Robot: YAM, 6 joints.
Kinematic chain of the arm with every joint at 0, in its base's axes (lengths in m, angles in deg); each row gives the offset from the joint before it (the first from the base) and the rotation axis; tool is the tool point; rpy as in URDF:
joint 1: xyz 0 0 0.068 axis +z
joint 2: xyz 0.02 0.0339 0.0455 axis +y
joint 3: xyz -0.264 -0.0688 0 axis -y
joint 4: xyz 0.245 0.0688 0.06 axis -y
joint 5: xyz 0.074 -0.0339 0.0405 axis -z
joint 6: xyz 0.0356 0 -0.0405 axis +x
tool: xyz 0 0 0 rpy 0 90 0
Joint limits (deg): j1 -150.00..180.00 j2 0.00..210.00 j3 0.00..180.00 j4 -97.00..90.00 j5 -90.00..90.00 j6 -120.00..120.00
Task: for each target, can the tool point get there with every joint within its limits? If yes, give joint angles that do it. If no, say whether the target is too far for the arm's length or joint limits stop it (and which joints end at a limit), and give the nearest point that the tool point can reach.
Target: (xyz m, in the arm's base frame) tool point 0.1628 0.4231 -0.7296
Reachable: no: too far | nearest point 0.1252 0.3255 -0.3662 | short by 0.378 m
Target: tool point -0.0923 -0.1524 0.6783
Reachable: yes | joints 54.78 60.71 160.19 -26.24 20.54 -16.62
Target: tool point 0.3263 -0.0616 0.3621
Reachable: yes | joints -14.36 82.98 75.92 -17.64 -36.66 -57.50
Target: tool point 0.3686 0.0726 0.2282
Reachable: yes | joints 8.71 115.25 97.27 -76.82 -26.53 -3.66
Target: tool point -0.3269 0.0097 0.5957
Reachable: yes | joints -5.41 35.77 137.16 2.66 36.48 46.69
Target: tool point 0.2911 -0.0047 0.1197
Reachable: yes | joints -4.81 115.70 67.62 -72.25 -33.56 -98.10
